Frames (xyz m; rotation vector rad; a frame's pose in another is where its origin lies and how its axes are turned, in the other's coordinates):
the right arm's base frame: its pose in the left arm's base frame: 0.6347 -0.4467 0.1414 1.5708 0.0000 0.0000
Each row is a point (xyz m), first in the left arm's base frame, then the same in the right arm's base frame.
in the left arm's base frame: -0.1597 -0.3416 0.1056
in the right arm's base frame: -0.7944 -0.0358 -0.1051
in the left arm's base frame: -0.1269 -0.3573 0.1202
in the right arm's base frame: -0.7616 -0.0212 -0.0894
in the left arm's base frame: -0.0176 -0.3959 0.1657
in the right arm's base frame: -0.6523 0.0243 -0.0508
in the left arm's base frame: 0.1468 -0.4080 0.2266
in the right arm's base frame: -0.4879 0.0852 -0.0387
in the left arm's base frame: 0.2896 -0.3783 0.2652
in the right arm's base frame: -0.3451 0.1238 -0.0684
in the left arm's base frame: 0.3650 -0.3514 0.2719
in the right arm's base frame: -0.2697 0.1305 -0.0953
